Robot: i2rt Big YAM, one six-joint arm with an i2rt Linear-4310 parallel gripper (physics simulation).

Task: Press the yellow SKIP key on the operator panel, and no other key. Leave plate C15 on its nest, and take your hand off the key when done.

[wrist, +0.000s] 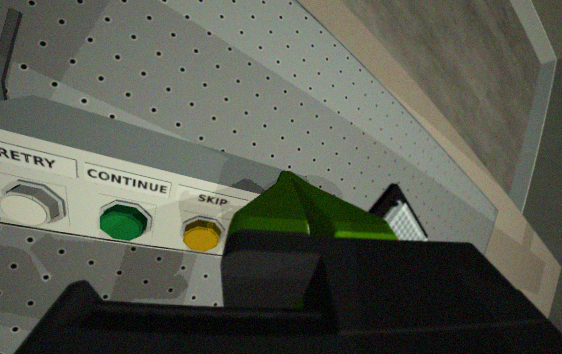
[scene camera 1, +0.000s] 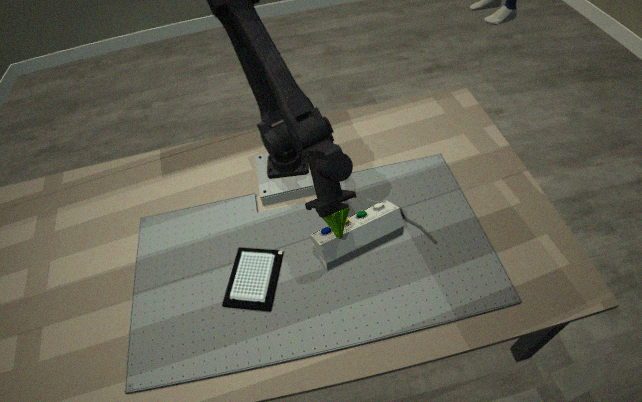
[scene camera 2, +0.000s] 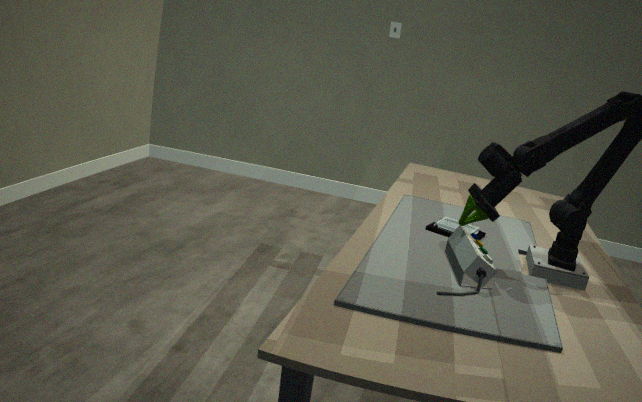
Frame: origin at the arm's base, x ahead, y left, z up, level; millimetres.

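Seen in the pictures: gripper, fingertip midpoint: [wrist: 284,179] [scene camera 1: 339,238] [scene camera 2: 459,224]; arm's base, link origin: [scene camera 1: 288,166] [scene camera 2: 561,261].
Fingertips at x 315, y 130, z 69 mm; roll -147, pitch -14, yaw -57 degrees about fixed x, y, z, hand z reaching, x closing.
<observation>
Pixels of each thing's middle, then the offset from my fingertips to it. "pt": a spot on its surface instead.
- yellow SKIP key, body centre: [wrist: 202,233] [scene camera 1: 344,223] [scene camera 2: 478,244] 64 mm back, 15 mm left, 34 mm down
- pale operator panel, body centre: [wrist: 178,193] [scene camera 2: 471,254] [scene camera 1: 357,230] 53 mm back, 47 mm left, 56 mm down
- White plate C15, body centre: [wrist: 389,252] [scene camera 1: 252,275] [scene camera 2: 457,227] 34 mm ahead, 222 mm right, 78 mm down
- blue key, body centre: [scene camera 1: 326,231] 44 mm back, 31 mm right, 34 mm down
- green CONTINUE key, body centre: [wrist: 125,220] [scene camera 1: 361,215] 83 mm back, 61 mm left, 34 mm down
- white RETRY key, body centre: [wrist: 33,204] [scene camera 1: 378,207] 103 mm back, 107 mm left, 34 mm down
- grey cable, surface spot: [scene camera 2: 457,293] pt 61 mm back, 221 mm left, 91 mm down
The yellow SKIP key [scene camera 1: 347,222] [scene camera 2: 479,243] [wrist: 201,237] is on the pale operator panel [scene camera 1: 365,245] [scene camera 2: 467,257] [wrist: 167,220], between the blue and green keys. My gripper [scene camera 1: 341,237] [scene camera 2: 461,223] [wrist: 284,179] is shut and empty, its green fingers drawn to a point. The tip shows near the panel's blue-key end, to the side of the yellow key; whether it touches the panel is unclear. In the wrist view the yellow key is uncovered. White plate C15 [scene camera 1: 252,276] [scene camera 2: 452,222] [wrist: 406,220] sits on its black nest [scene camera 1: 275,285] [scene camera 2: 435,229] [wrist: 385,198].
The blue key [scene camera 1: 326,230] is hidden in the wrist view. The green CONTINUE key [scene camera 1: 361,214] [wrist: 123,222] and white RETRY key [scene camera 1: 379,206] [wrist: 25,207] lie along the same panel. A grey cable [scene camera 1: 422,231] [scene camera 2: 457,293] leaves the white-key end.
</observation>
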